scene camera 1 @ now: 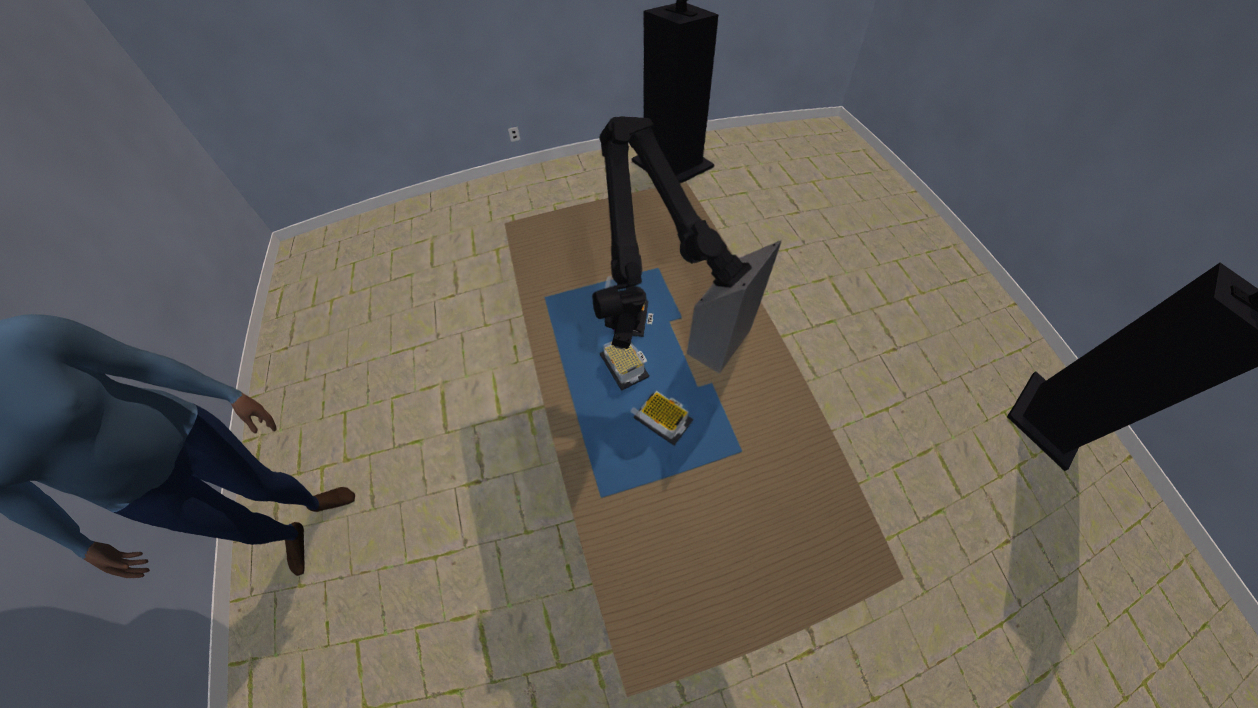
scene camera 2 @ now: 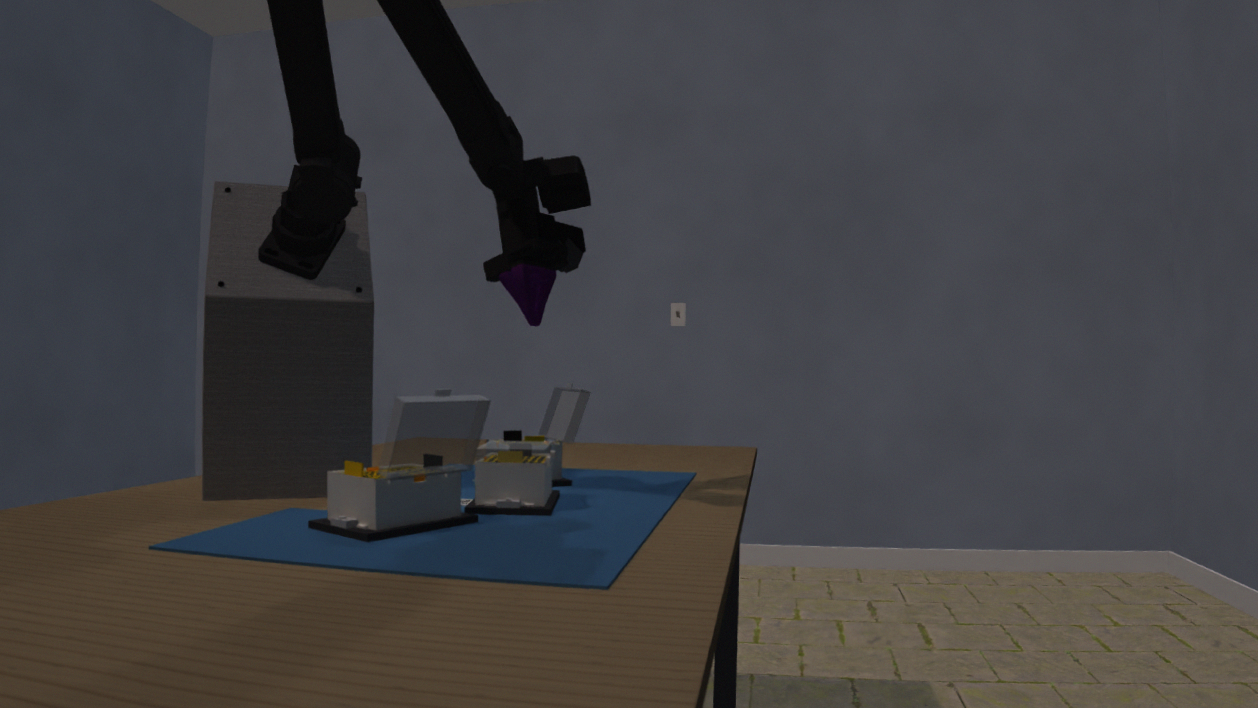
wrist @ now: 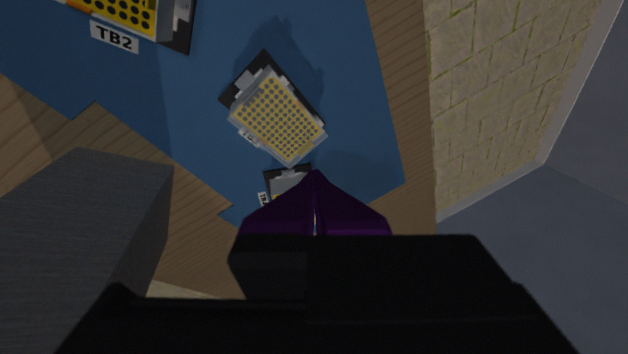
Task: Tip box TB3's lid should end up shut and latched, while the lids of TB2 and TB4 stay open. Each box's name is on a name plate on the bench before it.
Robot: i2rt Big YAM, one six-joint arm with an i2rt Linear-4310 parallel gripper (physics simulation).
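Places are measured from the arm's base along level axes (x ahead, y left, z up), in metres.
Where they show: gripper, fingertip midpoint: [scene camera 2: 535, 325] [wrist: 314, 177]; arm's base at its link origin: [scene camera 1: 733, 276] [scene camera 2: 302, 243].
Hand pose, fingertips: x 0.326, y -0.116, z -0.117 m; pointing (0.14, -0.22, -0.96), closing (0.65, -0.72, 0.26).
Observation:
Things, the pixels of their top centre, and the offset from my fingertips. Level surfaces: height alone.
- TB3 at its top centre: [scene camera 2: 506, 444] [wrist: 276, 134] [scene camera 1: 626, 351] dx -0.036, dy -0.012, dz -0.155 m
- TB2 at its top centre: [scene camera 2: 523, 433] [scene camera 1: 664, 409] dx -0.001, dy +0.215, dz -0.158 m
- blue mat at its surface level: dz -0.232 m
- wooden bench at its surface level: dz -0.236 m
TB3 [scene camera 1: 624, 361] [scene camera 2: 514, 482] [wrist: 277, 117] is the middle white box, with its clear lid lying down over the yellow rack; whether it is latched I cannot tell. TB2 [scene camera 1: 664, 412] [scene camera 2: 396, 499] [wrist: 130, 14] is nearest in scene camera 2, its clear lid [scene camera 2: 438, 429] standing up. TB4 [scene camera 2: 556, 461] [wrist: 287, 181] is at the back with its lid [scene camera 2: 565, 413] up; the arm covers much of it in scene camera 1, and the fingertips cover part in the wrist view. My gripper [scene camera 1: 621, 341] [scene camera 2: 534, 322] [wrist: 314, 177] is shut and empty, high above the boxes, fingers pointing down.
The boxes stand on a blue mat [scene camera 1: 616, 466] [scene camera 2: 528, 559] on a wooden bench [scene camera 1: 748, 563]. A tall grey pedestal [scene camera 1: 723, 325] [scene camera 2: 288, 396] [wrist: 90, 225] carries the arm base beside the mat. A person [scene camera 1: 88, 413] stands off the bench's left side. Dark columns [scene camera 1: 677, 88] stand around.

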